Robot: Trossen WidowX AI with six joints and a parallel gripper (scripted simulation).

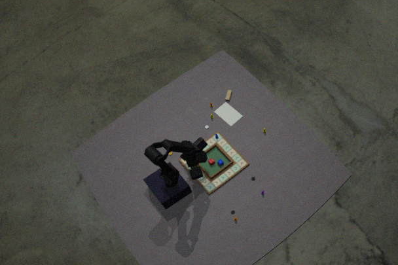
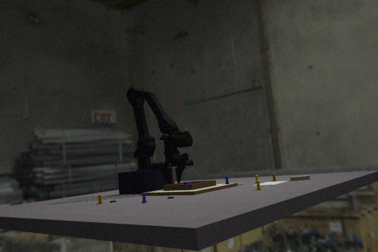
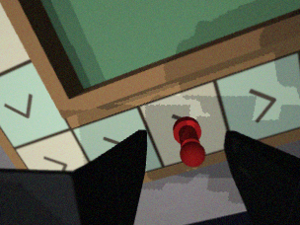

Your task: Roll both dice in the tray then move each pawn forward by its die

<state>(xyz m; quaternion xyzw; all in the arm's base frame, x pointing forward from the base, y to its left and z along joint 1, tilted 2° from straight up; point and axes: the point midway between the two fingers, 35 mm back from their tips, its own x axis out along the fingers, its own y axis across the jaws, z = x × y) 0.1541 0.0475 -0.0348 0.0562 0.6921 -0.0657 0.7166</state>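
My gripper tip is 20 cm short of the blue pawn and 13 cm to the right of it. The rest, counted from my gripper tip: white disc (19 cm ahead, 23 cm to the left, 3 cm below); purple pawn (25 cm ahead, 32 cm to the right, 1 cm below); red pawn (right at my gripper tip).
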